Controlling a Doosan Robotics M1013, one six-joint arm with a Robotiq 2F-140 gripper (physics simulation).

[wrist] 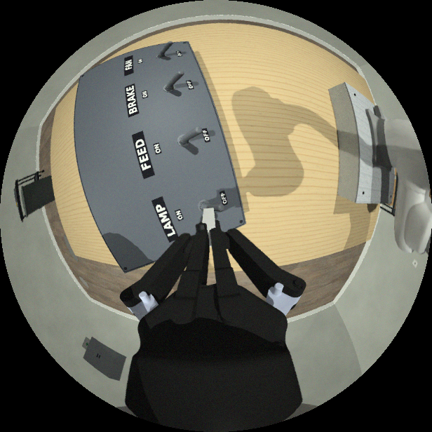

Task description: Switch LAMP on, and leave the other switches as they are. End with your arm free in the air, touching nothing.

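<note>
The dark grey switch panel (115, 190) lies on the table at the left of the view. The LAMP switch (203, 204) is at the panel's near right, between its ON and OFF labels. Its lever is partly hidden by the fingertips; what shows points toward OFF. The FEED switch (190, 137), BRAKE switch (173, 84) and FAN switch (164, 51) lean toward OFF. My gripper (209, 215) is shut and empty, its tips right beside the LAMP lever on the near side. Whether they touch it, I cannot tell.
The wooden table (280, 220) carries the panel. A grey metal block (365, 145) stands at the right, beside a pale robot arm part (412, 200). A dark box (105, 358) is on the floor at lower left. A black-framed object (36, 195) is at the left.
</note>
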